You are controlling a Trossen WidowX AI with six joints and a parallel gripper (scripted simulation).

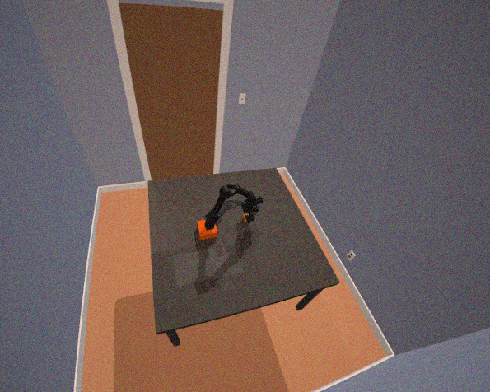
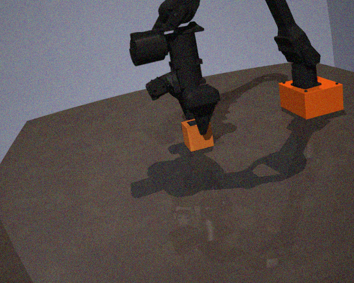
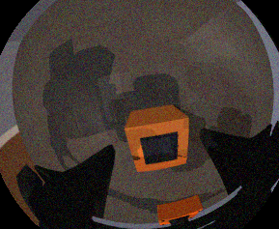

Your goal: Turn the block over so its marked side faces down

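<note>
Right now my gripper tip is right at the orange block.
</note>
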